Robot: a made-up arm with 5 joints.
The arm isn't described. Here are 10 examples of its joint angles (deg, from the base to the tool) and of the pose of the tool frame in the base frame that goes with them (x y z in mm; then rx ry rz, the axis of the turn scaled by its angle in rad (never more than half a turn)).
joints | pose
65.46 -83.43 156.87 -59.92 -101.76 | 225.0 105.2 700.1 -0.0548 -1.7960 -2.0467
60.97 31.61 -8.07 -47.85 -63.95 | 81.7 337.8 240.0 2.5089 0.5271 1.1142
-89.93 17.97 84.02 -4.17 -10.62 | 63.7 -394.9 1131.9 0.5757 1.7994 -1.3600
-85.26 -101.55 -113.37 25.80 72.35 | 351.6 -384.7 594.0 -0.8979 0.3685 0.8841
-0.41 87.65 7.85 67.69 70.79 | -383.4 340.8 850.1 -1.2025 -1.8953 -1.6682
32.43 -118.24 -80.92 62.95 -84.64 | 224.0 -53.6 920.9 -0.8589 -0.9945 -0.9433
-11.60 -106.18 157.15 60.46 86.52 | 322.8 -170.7 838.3 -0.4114 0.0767 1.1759
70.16 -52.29 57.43 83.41 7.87 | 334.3 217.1 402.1 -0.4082 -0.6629 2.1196
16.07 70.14 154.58 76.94 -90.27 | -279.7 463.1 583.2 -1.0492 1.6585 1.1310
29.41 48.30 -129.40 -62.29 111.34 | -63.5 598.5 588.6 -1.1859 -0.7393 0.9423
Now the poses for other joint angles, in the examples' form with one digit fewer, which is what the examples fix.
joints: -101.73 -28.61 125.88 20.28 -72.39
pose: 347 -394 911 1.573 2.261 0.079
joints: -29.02 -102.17 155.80 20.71 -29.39
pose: 215 -278 735 -1.274 -0.494 2.327
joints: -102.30 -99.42 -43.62 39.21 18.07
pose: 299 -424 496 -2.249 0.945 1.435
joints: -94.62 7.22 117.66 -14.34 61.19
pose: 123 -379 1194 -0.510 -1.272 2.096
